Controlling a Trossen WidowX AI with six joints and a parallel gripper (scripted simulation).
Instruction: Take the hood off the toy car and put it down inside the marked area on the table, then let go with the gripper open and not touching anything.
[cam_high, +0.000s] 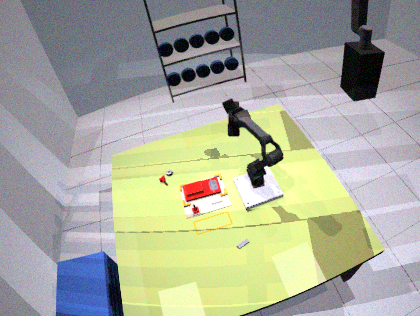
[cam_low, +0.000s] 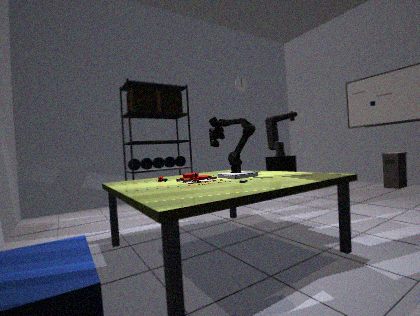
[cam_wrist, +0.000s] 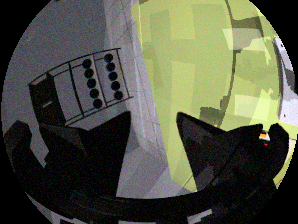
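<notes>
Now: gripper tip 29 cm short of the red hood, 24 cm to the right of it and 23 cm above it. The rest, counted from my gripper tip: wheel (43 cm ahead, 6 cm to the left, 26 cm below).
</notes>
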